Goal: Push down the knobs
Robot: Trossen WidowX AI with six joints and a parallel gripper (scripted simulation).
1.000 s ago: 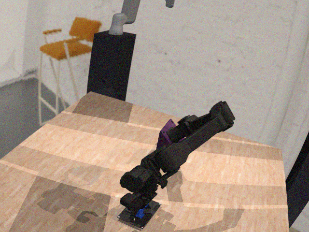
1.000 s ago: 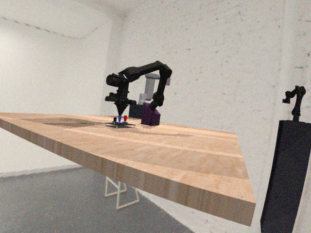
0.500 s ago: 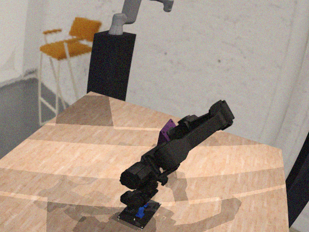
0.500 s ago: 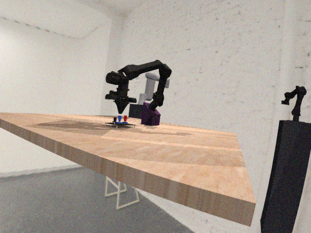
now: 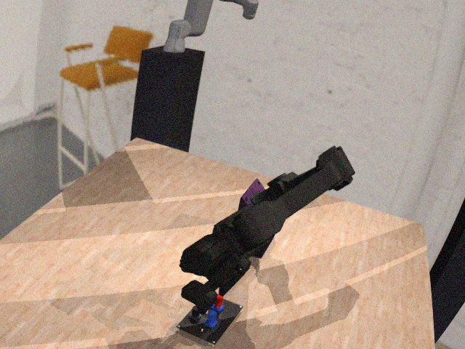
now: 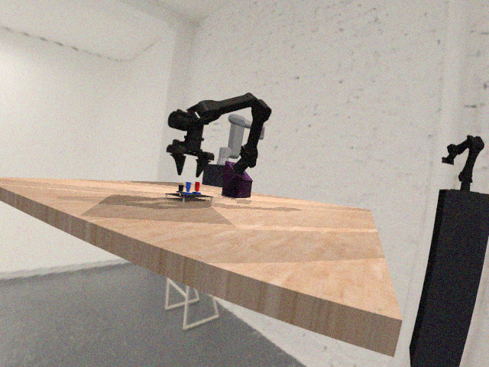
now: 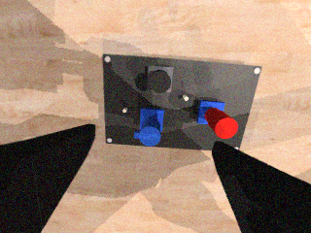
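My gripper tip is 4 cm above the blue knob, 1 cm to the right of it and 1 cm short of it. Round my gripper tip: red knob (6 cm behind, 4 cm below).
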